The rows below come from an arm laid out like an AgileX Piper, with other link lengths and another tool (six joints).
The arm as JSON. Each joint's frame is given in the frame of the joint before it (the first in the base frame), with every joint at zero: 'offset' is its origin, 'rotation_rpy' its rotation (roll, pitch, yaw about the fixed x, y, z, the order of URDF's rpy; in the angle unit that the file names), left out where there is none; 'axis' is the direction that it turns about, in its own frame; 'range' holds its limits. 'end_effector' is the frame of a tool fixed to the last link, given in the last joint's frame.
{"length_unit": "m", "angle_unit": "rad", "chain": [
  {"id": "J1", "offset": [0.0, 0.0, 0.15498], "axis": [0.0, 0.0, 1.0], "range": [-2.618, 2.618]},
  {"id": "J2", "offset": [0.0, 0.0, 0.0], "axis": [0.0, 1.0, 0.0], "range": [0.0, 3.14]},
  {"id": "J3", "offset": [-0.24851, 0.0, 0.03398], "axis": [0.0, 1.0, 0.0], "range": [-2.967, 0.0]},
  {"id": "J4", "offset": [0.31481, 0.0, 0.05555], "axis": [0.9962, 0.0, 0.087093], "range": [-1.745, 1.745]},
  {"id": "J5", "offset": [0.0, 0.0, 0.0], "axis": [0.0, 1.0, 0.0], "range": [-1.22, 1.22]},
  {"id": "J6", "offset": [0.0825, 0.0, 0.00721], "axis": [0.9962, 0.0, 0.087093], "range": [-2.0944, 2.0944]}
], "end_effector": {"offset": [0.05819, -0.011, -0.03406], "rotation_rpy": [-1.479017, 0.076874, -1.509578]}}
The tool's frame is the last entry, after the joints.
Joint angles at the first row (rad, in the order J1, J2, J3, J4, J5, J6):
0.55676 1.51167 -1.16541 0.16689 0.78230 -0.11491
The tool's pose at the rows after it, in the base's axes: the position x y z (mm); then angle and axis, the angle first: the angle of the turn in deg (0 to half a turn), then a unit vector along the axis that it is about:
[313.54 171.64 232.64 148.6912 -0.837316 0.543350 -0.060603]
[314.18 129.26 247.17 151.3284 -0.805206 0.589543 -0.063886]
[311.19 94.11 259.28 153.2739 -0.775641 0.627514 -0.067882]
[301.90 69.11 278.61 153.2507 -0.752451 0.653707 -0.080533]
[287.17 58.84 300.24 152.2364 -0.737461 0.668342 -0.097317]
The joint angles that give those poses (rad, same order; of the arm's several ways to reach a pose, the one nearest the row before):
0.48979 1.44742 -1.16542 0.13345 0.84646 -0.05871
0.37893 1.39657 -1.16541 0.12341 0.94170 -0.04471
0.28293 1.35391 -1.16544 0.11505 1.01531 -0.03527
0.21568 1.28829 -1.16540 0.10570 1.07055 -0.02277
0.19724 1.21215 -1.16543 0.08458 1.11316 0.01234

